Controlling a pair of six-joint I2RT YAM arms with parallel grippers.
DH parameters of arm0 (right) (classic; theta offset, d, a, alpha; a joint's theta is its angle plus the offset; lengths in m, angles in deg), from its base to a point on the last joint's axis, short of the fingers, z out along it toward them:
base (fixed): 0 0 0 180
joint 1: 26.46 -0.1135 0.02 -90
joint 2: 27.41 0 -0.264 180
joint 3: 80.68 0 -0.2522 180
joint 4: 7.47 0 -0.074 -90
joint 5: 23.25 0 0 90
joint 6: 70.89 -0.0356 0 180
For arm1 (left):
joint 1: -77.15 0.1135 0.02 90
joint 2: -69.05 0 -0.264 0
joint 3: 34.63 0 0.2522 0
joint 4: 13.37 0 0.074 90
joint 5: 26.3 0 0 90
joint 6: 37.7 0.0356 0 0
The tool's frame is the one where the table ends.
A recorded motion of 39 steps. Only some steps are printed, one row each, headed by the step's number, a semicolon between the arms.
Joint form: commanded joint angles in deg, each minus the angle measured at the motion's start. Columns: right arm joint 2, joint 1, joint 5, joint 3, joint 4, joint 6; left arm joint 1, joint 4, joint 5, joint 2, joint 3, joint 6.
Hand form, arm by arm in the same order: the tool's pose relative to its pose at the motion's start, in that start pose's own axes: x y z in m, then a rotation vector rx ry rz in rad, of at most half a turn. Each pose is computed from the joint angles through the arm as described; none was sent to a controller.
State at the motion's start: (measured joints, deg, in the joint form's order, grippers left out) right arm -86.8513 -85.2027 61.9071 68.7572 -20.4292 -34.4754; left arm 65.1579 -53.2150 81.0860 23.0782 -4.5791 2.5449
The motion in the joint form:
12: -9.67 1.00 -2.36 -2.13 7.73 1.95; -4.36 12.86 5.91 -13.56 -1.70 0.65
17: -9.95 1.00 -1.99 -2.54 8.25 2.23; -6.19 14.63 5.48 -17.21 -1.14 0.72
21: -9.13 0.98 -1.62 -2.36 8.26 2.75; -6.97 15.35 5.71 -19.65 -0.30 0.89
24: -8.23 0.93 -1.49 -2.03 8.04 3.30; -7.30 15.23 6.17 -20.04 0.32 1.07
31: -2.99 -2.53 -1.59 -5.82 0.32 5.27; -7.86 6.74 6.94 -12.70 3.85 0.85
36: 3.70 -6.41 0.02 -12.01 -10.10 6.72; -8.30 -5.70 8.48 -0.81 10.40 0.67
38: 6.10 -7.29 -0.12 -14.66 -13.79 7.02; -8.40 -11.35 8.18 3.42 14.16 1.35
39: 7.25 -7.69 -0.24 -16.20 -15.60 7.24; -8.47 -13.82 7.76 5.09 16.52 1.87
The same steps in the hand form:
12: -0.0085 0.0047 0.0219 -0.0207 0.0196 -0.0228; 0.0044 -0.0036 0.0334 0.0473 0.1498 0.0566
17: -0.0105 0.0068 0.0224 -0.0257 0.0076 -0.0289; 0.0062 -0.0064 0.0411 0.0297 0.1766 0.0760
21: -0.0109 0.0074 0.0204 -0.0308 -0.0044 -0.0394; 0.0059 -0.0093 0.0456 0.0226 0.1967 0.0847
24: -0.0103 0.0071 0.0183 -0.0345 -0.0095 -0.0501; 0.0053 -0.0124 0.0458 0.0301 0.2052 0.0926
31: -0.0102 0.0308 0.0017 -0.0791 0.0150 -0.1257; 0.0034 -0.0286 0.0228 0.0706 0.1978 0.1091
36: -0.0138 0.0615 -0.0288 -0.1259 0.0080 -0.1956; 0.0033 -0.0522 -0.0249 0.1669 0.1642 0.1456
38: -0.0168 0.0723 -0.0431 -0.1533 0.0048 -0.2114; 0.0041 -0.0609 -0.0489 0.1958 0.1367 0.1720
39: -0.0189 0.0783 -0.0511 -0.1700 0.0013 -0.2201; 0.0039 -0.0666 -0.0621 0.2127 0.1149 0.1904

